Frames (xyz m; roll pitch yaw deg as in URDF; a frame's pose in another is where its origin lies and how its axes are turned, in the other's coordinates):
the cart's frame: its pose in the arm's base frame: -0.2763 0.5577 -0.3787 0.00 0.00 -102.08
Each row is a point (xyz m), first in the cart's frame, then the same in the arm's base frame.
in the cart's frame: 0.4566 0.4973 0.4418
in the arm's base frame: 0.1144 0.0071 0.0631
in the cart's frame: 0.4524 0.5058 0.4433
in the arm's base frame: 0.1236 0.0095 0.0646
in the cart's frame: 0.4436 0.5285 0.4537
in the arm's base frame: 0.1477 0.0133 0.0750
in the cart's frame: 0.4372 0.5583 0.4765
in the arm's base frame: 0.1781 0.0133 0.0978
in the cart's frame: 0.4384 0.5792 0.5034
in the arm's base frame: 0.1983 0.0078 0.1247
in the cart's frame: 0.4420 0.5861 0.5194
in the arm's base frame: 0.2043 0.0028 0.1407
